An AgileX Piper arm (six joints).
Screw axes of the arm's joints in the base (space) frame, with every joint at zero. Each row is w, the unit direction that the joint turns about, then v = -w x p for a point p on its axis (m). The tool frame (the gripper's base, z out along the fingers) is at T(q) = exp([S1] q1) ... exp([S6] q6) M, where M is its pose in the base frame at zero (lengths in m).
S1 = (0, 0, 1, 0, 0, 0)
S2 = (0, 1, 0, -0.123, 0, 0)
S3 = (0, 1, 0, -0.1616, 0, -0.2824)
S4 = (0.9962, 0, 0.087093, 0, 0.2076, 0)
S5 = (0, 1, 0, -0.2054, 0, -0.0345)
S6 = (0.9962, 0, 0.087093, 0, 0.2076, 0)
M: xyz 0.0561 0 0.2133 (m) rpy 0 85 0 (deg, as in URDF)
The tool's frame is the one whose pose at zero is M.
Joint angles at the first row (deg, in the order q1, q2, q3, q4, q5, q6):
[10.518 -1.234 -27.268 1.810 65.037 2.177]
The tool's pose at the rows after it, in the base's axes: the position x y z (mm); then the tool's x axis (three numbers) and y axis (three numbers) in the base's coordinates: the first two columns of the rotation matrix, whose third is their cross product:
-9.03, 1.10, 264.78, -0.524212, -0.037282, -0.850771, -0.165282, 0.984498, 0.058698
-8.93, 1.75, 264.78, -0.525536, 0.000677, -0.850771, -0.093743, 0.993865, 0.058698
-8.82, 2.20, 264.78, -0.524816, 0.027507, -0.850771, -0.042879, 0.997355, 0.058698
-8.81, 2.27, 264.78, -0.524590, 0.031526, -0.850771, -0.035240, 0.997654, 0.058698
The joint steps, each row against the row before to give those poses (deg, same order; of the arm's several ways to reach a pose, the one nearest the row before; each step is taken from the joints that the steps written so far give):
[-0.847 -0.001 -0.001 -0.001 -0.025 0.001]
[-4.142 0.000 0.000 0.000 0.001 0.000]
[-2.924 0.002 0.001 -0.002 -0.003 0.002]
[-0.441 -0.002 -0.001 0.002 0.002 -0.002]

